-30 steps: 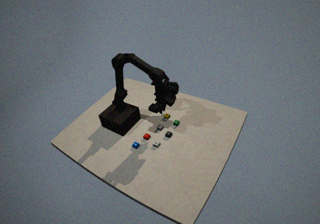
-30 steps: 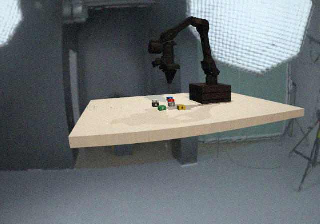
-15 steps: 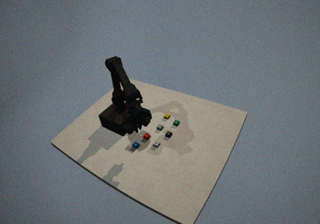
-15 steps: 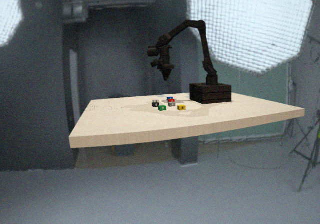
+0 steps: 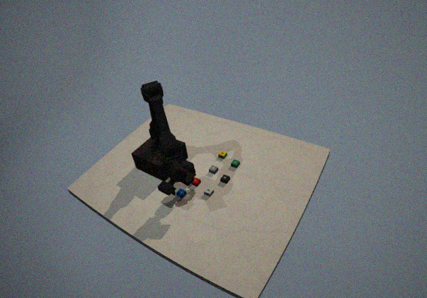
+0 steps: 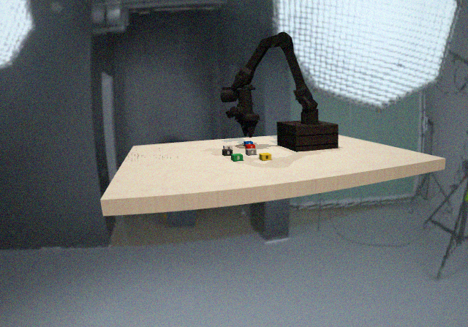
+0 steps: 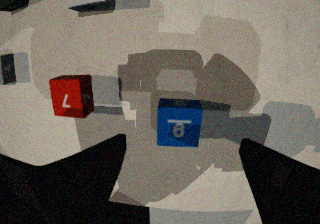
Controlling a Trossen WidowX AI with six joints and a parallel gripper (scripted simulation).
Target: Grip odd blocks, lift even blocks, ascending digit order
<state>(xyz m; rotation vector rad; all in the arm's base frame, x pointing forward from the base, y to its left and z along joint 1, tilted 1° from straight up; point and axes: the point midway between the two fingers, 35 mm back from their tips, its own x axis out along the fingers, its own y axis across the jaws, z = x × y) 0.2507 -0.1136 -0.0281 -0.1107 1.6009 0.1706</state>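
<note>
My gripper tip is 30 mm above the blue block. The rest, counted from my gripper tip: red block (100 mm to the left, 30 mm below); then white block (90 mm ahead, 90 mm to the left, 30 mm below); then grey block (10 mm ahead, 210 mm to the left, 30 mm below).
</note>
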